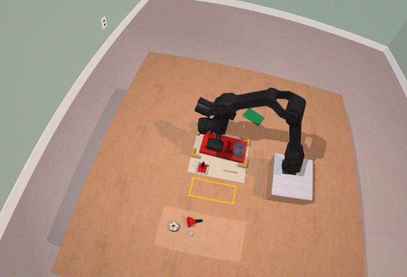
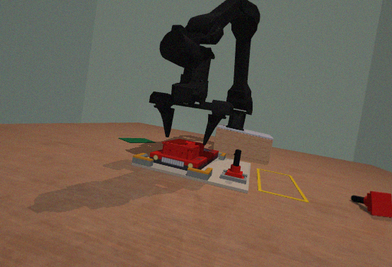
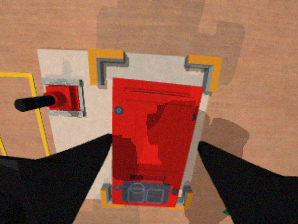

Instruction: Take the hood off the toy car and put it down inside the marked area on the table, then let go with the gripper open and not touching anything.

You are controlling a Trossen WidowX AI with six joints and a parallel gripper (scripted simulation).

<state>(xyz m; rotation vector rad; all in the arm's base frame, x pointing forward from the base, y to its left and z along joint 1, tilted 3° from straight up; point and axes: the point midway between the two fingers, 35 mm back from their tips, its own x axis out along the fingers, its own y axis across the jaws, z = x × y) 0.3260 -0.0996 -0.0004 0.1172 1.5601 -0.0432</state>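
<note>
Now: gripper tip 1 cm above the red hood. From my gripper tip the other things lie so: green flat patch (18 cm behind, 21 cm to the right, 5 cm below); cream base plate (2 cm behind, 3 cm to the left, 4 cm below).
</note>
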